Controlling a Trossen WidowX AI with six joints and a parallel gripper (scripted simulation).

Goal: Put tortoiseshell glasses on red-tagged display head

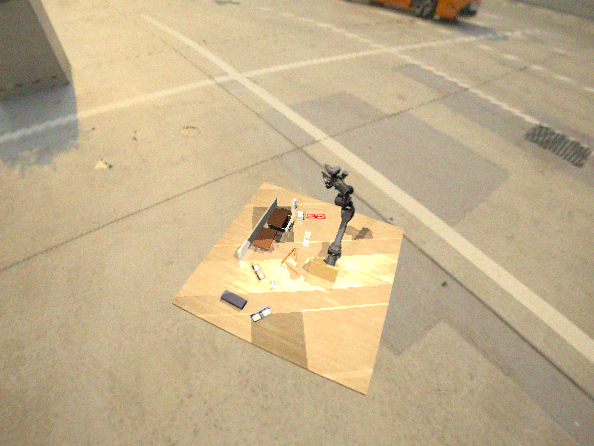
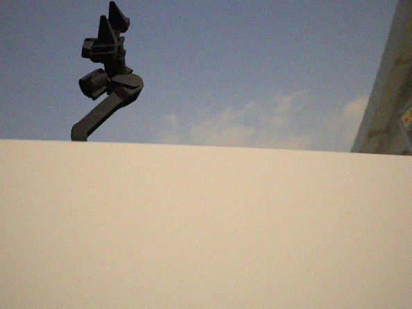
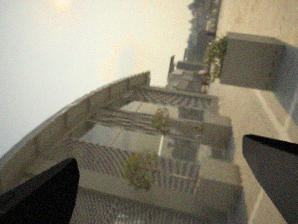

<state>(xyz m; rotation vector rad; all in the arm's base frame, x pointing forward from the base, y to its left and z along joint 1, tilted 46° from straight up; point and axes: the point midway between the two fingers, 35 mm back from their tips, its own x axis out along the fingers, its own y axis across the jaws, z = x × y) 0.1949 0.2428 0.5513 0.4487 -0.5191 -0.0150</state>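
Right now my gripper tip is 650 mm above the grey cylinder, 480 mm to the right of it and 110 mm short of it. The rest, counted from my gripper tip: dark case (670 mm to the left, 660 mm below, 320 mm ahead); white upright panel (620 mm below, 400 mm ahead, 90 mm to the left).
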